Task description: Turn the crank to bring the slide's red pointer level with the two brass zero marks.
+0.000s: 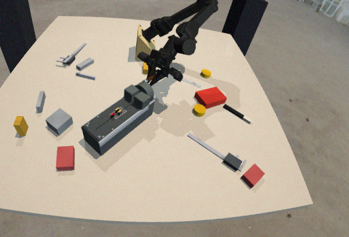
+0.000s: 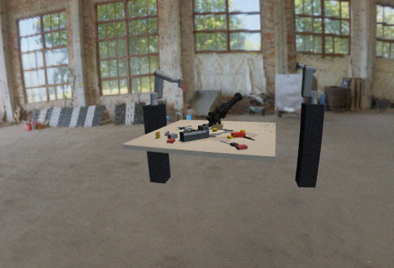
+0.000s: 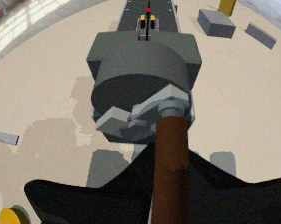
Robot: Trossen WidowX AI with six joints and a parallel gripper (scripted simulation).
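My gripper tip is now 20 mm below the crank and 10 mm to the right of it. Round my gripper tip: brown handle: 30 mm above, 10 mm to the left, 10 mm behind; then grey bar: 210 mm to the left, 140 mm behind, 90 mm below; then red pointer: 140 mm ahead, 130 mm to the right.
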